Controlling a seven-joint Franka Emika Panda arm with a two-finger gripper.
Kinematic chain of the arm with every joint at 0, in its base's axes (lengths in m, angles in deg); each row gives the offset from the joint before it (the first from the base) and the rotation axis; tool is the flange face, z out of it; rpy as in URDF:
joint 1: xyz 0 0 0.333 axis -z
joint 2: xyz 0 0 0 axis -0.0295 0.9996 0
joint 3: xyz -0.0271 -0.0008 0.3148 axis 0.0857 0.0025 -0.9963
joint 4: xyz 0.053 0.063 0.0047 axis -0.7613 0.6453 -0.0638
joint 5: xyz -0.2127 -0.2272 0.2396 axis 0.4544 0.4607 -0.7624
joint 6: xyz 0 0 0 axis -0.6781 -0.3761 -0.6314
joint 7: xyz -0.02 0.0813 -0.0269 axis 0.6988 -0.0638 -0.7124
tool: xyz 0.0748 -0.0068 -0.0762 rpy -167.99 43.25 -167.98
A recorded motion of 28 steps. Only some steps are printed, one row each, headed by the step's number.
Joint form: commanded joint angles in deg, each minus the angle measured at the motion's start. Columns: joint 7, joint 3, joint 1, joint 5, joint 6, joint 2, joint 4.
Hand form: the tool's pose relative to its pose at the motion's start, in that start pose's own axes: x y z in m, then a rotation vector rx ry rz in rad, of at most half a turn. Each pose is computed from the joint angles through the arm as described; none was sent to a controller.
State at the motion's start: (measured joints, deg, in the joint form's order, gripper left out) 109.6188 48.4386 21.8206 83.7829 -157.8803 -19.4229 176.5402
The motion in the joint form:
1: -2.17 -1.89 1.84 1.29 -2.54 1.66 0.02
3: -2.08 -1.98 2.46 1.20 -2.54 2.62 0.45
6: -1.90 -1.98 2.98 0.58 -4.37 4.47 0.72
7: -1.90 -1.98 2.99 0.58 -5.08 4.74 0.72
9: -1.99 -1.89 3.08 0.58 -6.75 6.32 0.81
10: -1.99 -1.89 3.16 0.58 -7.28 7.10 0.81
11: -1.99 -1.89 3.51 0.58 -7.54 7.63 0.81
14: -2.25 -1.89 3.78 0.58 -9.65 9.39 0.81
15: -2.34 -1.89 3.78 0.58 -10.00 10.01 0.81
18: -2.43 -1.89 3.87 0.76 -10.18 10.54 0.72
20: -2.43 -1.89 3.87 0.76 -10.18 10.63 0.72
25: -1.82 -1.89 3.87 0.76 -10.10 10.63 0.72
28: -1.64 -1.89 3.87 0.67 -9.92 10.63 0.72
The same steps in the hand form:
1: 0.0045 -0.0056 0.0089 -0.0159 0.0264 -0.0567
3: 0.0044 -0.0031 0.0204 -0.0269 0.0032 -0.0495
6: 0.0075 -0.0042 0.0348 -0.0187 -0.0088 -0.0376
7: 0.0086 -0.0052 0.0359 -0.0139 -0.0026 -0.0382
9: 0.0111 -0.0078 0.0468 -0.0095 -0.0050 -0.0418
10: 0.0120 -0.0088 0.0523 -0.0100 -0.0097 -0.0427
11: 0.0133 -0.0072 0.0566 -0.0123 -0.0149 -0.0383
14: 0.0167 -0.0096 0.0679 -0.0049 -0.0122 -0.0432
15: 0.0169 -0.0107 0.0724 -0.0056 -0.0170 -0.0465
18: 0.0177 -0.0109 0.0759 -0.0089 -0.0204 -0.0500
20: 0.0176 -0.0110 0.0766 -0.0094 -0.0218 -0.0503
25: 0.0175 -0.0109 0.0767 -0.0103 -0.0229 -0.0396
28: 0.0172 -0.0108 0.0770 -0.0111 -0.0262 -0.0354

